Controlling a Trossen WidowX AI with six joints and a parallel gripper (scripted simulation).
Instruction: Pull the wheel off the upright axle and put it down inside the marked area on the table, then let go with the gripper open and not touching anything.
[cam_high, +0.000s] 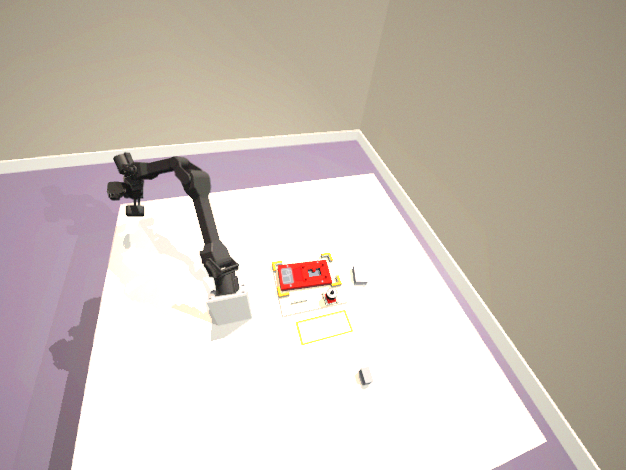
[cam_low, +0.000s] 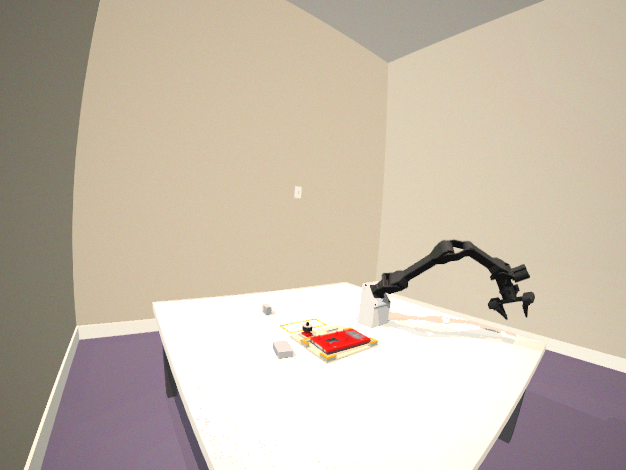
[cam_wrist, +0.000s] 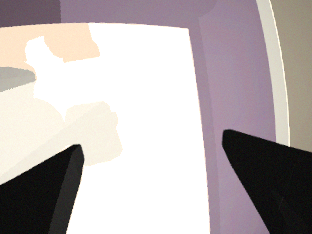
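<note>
My gripper tip is now 750 mm short of the dark wheel, 460 mm to the left of it and 70 mm above it. From my gripper tip the other things lie so: axle 760 mm ahead, 460 mm to the right, 70 mm below.
</note>
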